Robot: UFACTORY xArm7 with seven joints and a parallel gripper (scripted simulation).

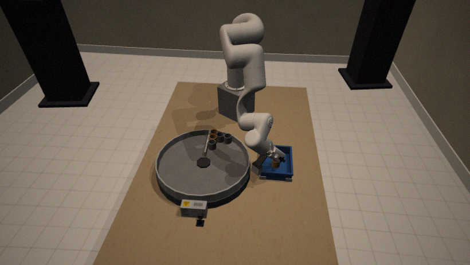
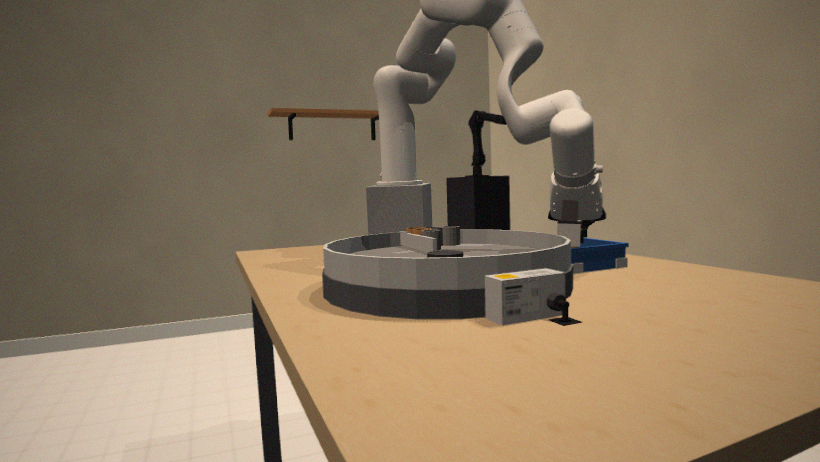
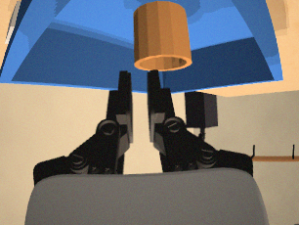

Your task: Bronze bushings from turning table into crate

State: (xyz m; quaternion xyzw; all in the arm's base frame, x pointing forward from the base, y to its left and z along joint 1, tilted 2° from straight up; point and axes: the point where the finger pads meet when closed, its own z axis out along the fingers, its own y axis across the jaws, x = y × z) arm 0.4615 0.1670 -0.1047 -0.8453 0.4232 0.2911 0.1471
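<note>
Right now the blue crate is 20 mm behind my hand, 10 mm to the right of it and 50 mm below it. Also, from my hand: grey turning table (350 mm to the right, 20 mm below).
</note>
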